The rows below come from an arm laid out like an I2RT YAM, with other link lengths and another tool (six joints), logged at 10 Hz.
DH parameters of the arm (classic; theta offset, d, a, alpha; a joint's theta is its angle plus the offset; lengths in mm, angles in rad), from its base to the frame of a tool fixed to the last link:
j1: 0 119.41 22.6 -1.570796
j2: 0 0 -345.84 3.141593
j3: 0.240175 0 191.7 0
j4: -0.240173 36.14 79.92 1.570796
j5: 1.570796 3.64 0 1.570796
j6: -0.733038 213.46 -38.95 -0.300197
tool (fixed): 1.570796 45.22 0 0
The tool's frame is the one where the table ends.
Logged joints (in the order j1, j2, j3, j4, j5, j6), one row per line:
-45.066, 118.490, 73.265, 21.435, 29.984, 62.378
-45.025, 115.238, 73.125, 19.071, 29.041, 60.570
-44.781, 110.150, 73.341, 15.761, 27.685, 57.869
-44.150, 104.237, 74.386, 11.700, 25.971, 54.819
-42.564, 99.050, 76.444, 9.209, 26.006, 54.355
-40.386, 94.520, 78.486, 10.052, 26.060, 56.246
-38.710, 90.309, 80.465, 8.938, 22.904, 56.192
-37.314, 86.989, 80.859, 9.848, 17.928, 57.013
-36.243, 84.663, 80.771, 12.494, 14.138, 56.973
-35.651, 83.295, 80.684, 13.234, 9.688, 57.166
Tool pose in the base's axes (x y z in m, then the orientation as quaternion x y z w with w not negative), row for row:
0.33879, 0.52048, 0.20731, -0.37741, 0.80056, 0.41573, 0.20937
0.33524, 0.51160, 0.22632, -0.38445, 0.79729, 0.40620, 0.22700
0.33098, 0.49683, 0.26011, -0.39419, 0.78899, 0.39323, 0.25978
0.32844, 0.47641, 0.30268, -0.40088, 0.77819, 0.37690, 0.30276
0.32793, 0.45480, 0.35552, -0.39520, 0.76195, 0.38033, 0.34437
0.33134, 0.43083, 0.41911, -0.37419, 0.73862, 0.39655, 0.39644
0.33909, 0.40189, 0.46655, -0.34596, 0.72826, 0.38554, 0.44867
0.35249, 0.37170, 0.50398, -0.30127, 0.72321, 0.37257, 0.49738
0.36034, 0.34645, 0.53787, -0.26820, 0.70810, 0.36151, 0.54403
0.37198, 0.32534, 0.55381, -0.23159, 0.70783, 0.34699, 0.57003
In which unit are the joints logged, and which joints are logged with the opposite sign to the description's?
The joints are logged in degrees. Opposite sign: j1, j5.
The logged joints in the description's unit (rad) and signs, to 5 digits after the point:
0.78655, 2.06804, 1.27872, 0.37411, -0.52332, 1.08870
0.78583, 2.01128, 1.27627, 0.33285, -0.50686, 1.05715
0.78158, 1.92248, 1.28004, 0.27508, -0.48319, 1.01000
0.77056, 1.81928, 1.29828, 0.20420, -0.45328, 0.95677
0.74288, 1.72875, 1.33420, 0.16073, -0.45389, 0.94867
0.70487, 1.64969, 1.36984, 0.17544, -0.45483, 0.98168
0.67562, 1.57619, 1.40438, 0.15600, -0.39975, 0.98074
0.65125, 1.51824, 1.41126, 0.17188, -0.31290, 0.99506
0.63256, 1.47765, 1.40972, 0.21806, -0.24675, 0.99437
0.62223, 1.45377, 1.40820, 0.23098, -0.16909, 0.99773

